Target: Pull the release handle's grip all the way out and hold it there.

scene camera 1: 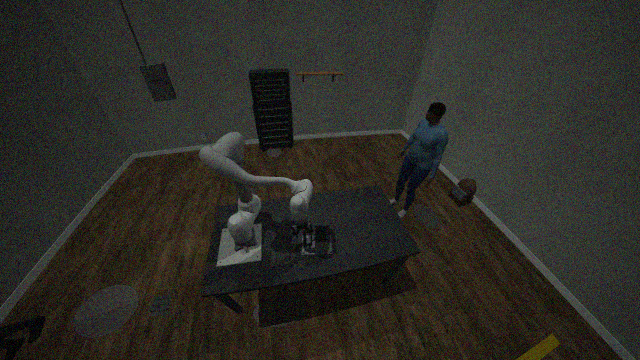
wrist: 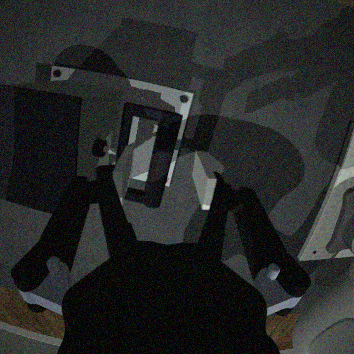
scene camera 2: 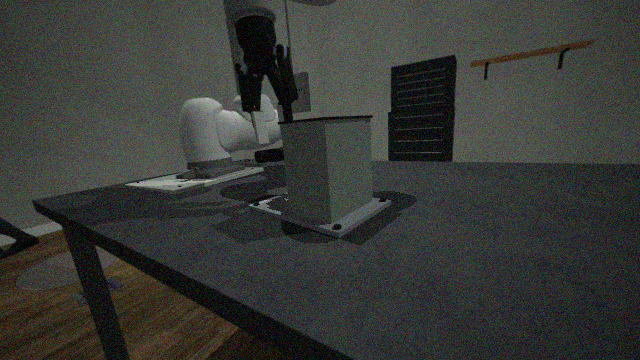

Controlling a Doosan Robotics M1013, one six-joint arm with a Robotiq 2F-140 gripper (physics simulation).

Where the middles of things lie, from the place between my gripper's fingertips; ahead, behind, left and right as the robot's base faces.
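Labels:
I look at the pale base plate (scene camera 2: 278, 206) and compare it with my hand. The plate is 130 mm below my hand, 20 mm to the right of it, and 100 mm ahead of it.

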